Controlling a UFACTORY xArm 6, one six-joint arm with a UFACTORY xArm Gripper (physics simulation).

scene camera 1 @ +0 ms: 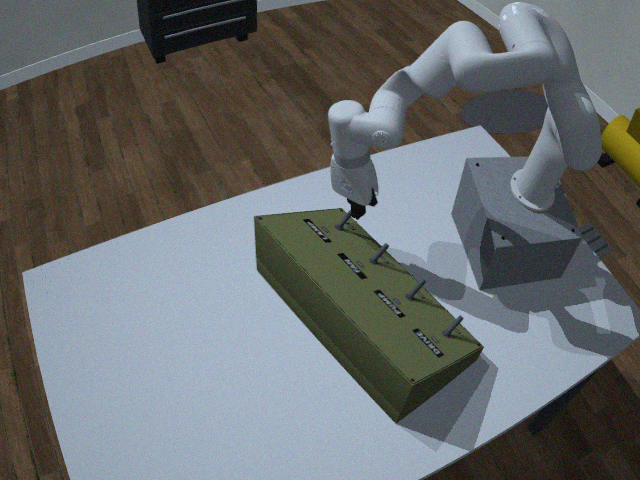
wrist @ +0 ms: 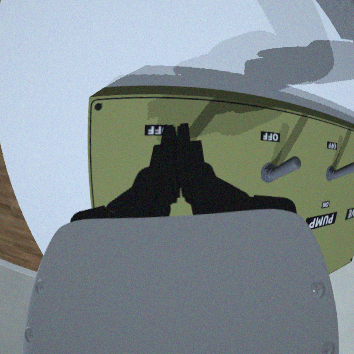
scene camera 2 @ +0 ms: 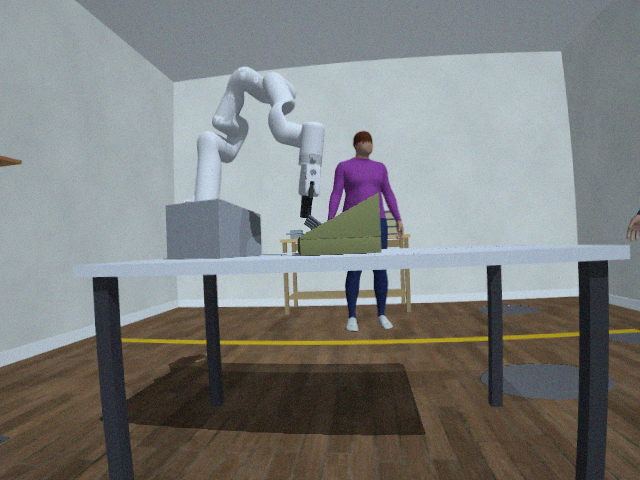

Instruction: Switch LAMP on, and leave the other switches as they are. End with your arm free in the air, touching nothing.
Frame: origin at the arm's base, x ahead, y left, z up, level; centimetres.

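Seen in the pictures: gripper, fingertip midpoint: (scene camera 1: 359, 214) (wrist: 178, 142) (scene camera 2: 305, 217); arm's base, origin of the base link: (scene camera 1: 532, 190) (scene camera 2: 205, 209).
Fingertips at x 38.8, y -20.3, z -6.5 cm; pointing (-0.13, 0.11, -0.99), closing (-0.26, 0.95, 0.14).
Offsets run from my fingertips to a thing's top centre.
A green sloped switch box (scene camera 1: 330, 273) (scene camera 2: 351, 227) (wrist: 120, 175) stands on the table. The LAMP lever @[dx +2.8, dy -1.1, dz +1.0 cm] (scene camera 1: 343, 221) is at its far end in scene camera 1 and leans toward the robot base, on the OFF side. The FAN lever @[dx +2.0, dy +10.8, dz +1.0 cm] (scene camera 1: 379, 253) (wrist: 281, 169), PUMP lever @[dx +1.2, dy +22.8, dz +1.0 cm] (scene camera 1: 416, 289) (wrist: 341, 171) and DRIVE lever @[dx +0.4, dy +34.8, dz +1.0 cm] (scene camera 1: 453, 326) lean the same way. My gripper (scene camera 1: 357, 212) (scene camera 2: 305, 215) (wrist: 178, 142) is shut and empty, its tips close beside the LAMP lever's upper end on the base side. Contact cannot be told. The fingers hide that lever in the wrist view.
The white table (scene camera 1: 155, 335) (scene camera 2: 465, 254) bears the box and the grey robot pedestal (scene camera 1: 527, 263) (scene camera 2: 192, 232). A person (scene camera 2: 361, 178) stands beyond the table in scene camera 2, near a wooden bench (scene camera 2: 341, 295). A dark drawer cabinet (scene camera 1: 199, 25) stands on the floor.
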